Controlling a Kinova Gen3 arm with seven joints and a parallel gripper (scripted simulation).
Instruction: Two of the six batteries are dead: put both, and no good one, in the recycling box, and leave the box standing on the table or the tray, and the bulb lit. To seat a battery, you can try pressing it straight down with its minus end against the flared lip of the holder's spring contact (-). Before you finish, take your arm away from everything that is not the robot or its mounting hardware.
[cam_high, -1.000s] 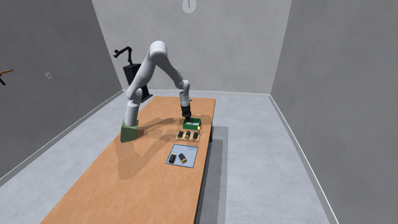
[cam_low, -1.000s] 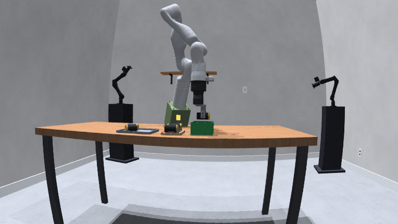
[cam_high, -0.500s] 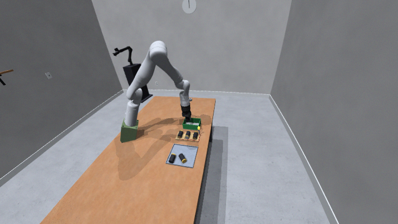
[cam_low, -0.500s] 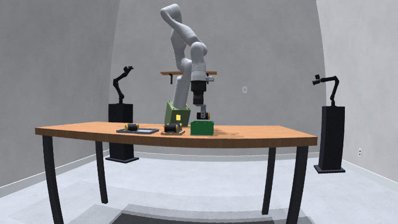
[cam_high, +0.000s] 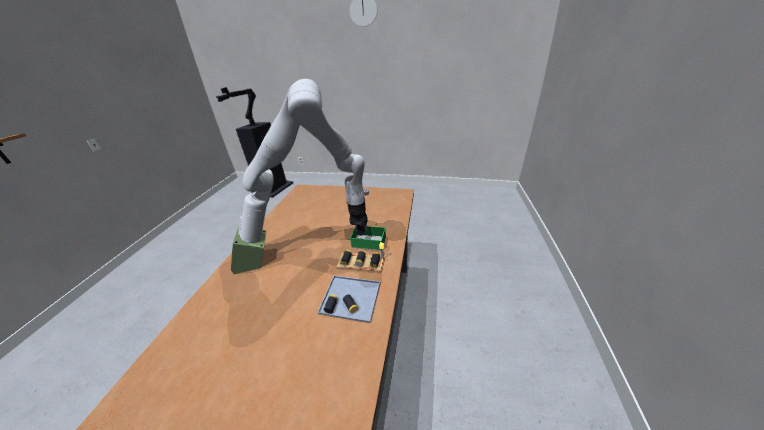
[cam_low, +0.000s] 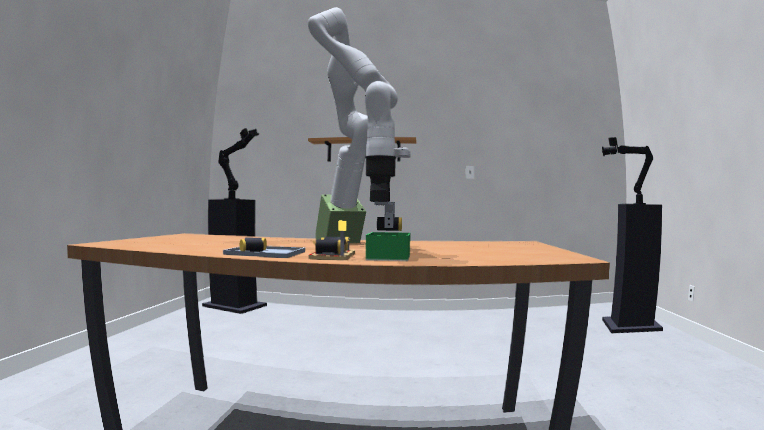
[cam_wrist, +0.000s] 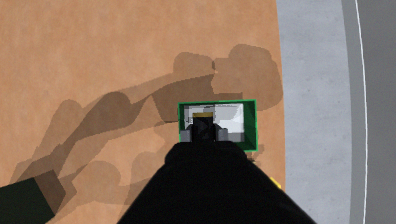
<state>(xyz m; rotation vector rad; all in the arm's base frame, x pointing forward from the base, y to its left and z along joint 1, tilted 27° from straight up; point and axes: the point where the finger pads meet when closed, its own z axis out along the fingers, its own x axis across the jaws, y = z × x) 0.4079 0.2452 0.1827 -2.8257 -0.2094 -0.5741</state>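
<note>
The green recycling box lies 7 cm below my hand, 3 cm ahead of it and 1 cm to the left of it. The rest, counted from my hand: grey tray: 31 cm to the right, 10 cm ahead, 9 cm below.
</note>
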